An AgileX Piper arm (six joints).
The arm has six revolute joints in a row. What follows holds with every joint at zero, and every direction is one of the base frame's.
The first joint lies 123 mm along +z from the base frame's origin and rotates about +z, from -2.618 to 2.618 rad.
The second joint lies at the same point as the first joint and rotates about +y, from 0 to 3.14 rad.
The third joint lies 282.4 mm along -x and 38.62 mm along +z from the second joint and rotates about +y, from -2.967 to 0 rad.
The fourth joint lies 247.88 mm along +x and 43.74 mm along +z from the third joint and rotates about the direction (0.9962, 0, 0.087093), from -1.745 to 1.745 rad.
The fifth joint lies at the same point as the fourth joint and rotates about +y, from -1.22 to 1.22 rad.
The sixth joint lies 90.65 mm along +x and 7.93 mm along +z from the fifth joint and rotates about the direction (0.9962, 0, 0.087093), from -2.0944 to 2.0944 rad.
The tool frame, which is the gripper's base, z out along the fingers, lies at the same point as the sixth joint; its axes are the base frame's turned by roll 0, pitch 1.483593 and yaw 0 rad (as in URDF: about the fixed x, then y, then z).
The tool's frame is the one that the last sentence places.
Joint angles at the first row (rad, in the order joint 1, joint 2, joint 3, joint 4, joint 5, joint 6):
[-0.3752, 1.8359, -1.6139, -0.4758, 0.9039, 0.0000]
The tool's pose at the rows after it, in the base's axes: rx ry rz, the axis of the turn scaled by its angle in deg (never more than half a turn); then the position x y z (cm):
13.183, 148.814, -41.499, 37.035, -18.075, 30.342
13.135, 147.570, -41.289, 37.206, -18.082, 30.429
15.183, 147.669, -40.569, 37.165, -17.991, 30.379
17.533, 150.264, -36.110, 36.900, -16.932, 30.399
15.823, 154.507, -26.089, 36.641, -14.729, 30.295
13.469, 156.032, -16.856, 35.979, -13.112, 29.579
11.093, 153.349, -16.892, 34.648, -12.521, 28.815
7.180, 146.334, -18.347, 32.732, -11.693, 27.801
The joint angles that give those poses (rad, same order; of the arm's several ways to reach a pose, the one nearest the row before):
[-0.3752, 1.8359, -1.6139, -0.4758, 0.8923, 0.0000]
[-0.3752, 1.8359, -1.6139, -0.4758, 0.8712, 0.0063]
[-0.3733, 1.8359, -1.6139, -0.4730, 0.8812, 0.0318]
[-0.3579, 1.8250, -1.6139, -0.4109, 0.9393, 0.0329]
[-0.3315, 1.8039, -1.6029, -0.2637, 1.0061, -0.0368]
[-0.3234, 1.7691, -1.5372, -0.1309, 0.9964, -0.1040]
[-0.3234, 1.7054, -1.4139, -0.1223, 0.8862, -0.1248]
[-0.3234, 1.6077, -1.2270, -0.1213, 0.6692, -0.1538]

